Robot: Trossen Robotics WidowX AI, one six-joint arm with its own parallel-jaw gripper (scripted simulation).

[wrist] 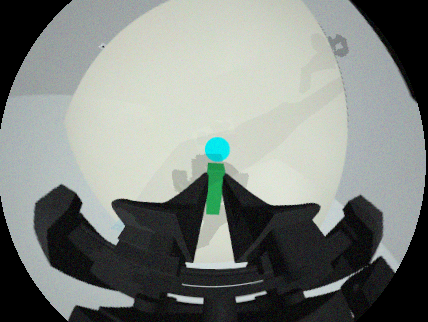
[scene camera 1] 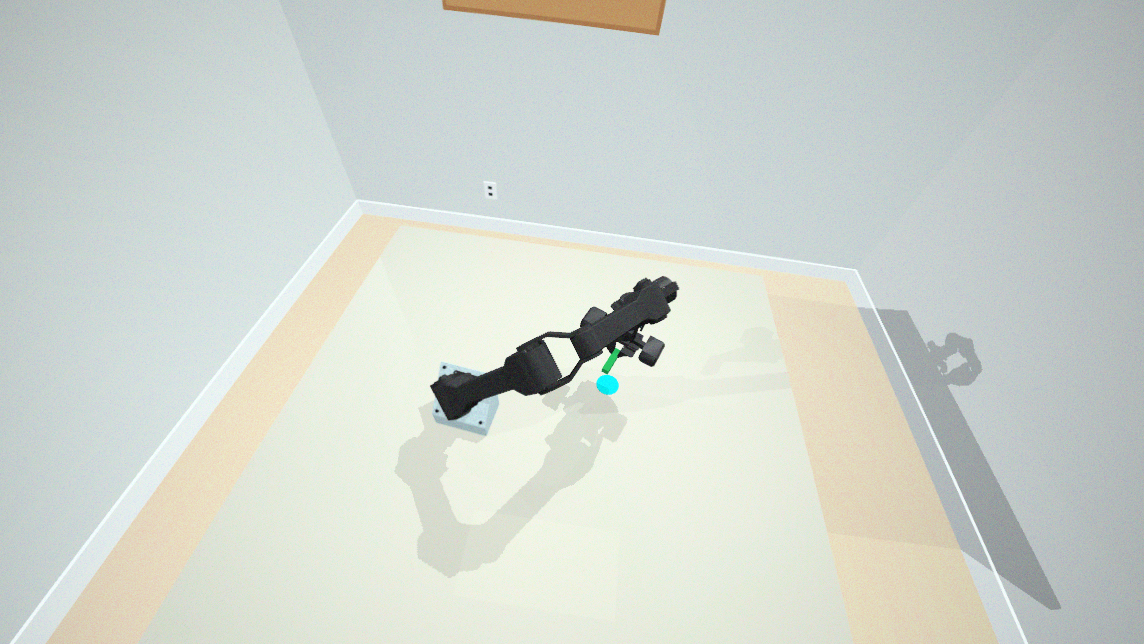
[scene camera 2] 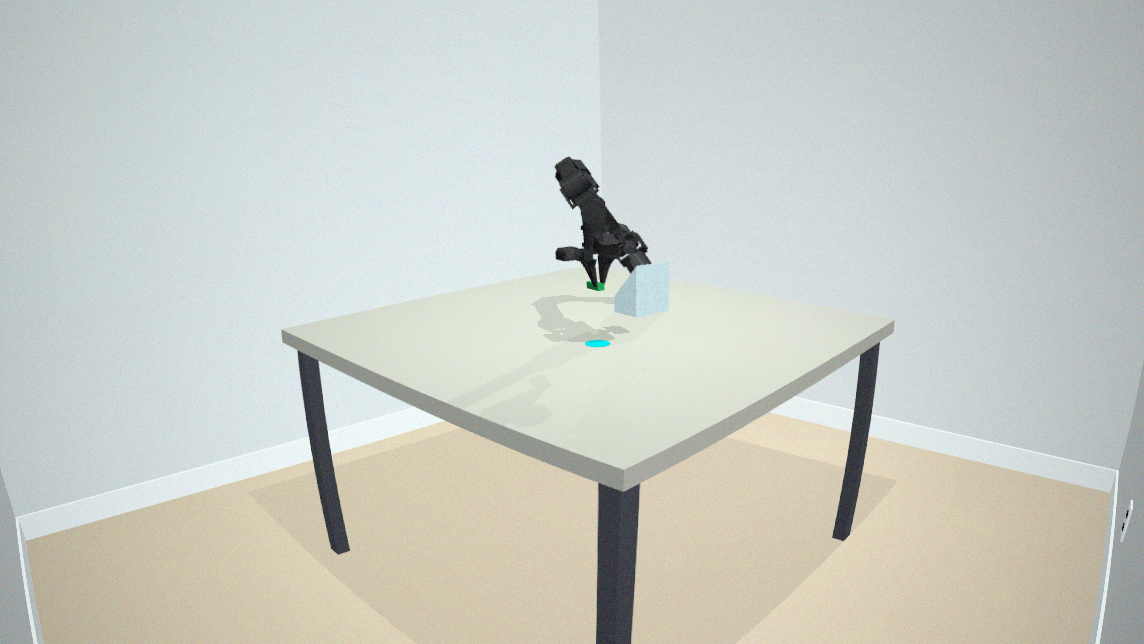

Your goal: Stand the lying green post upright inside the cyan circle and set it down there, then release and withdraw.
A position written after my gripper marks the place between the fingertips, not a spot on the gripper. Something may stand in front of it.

My gripper point(scene camera 2: 599, 286) carries a green post point(wrist: 215, 171).
My gripper also shows in the wrist view point(wrist: 215, 176) and in scene camera 1 point(scene camera 1: 615, 354).
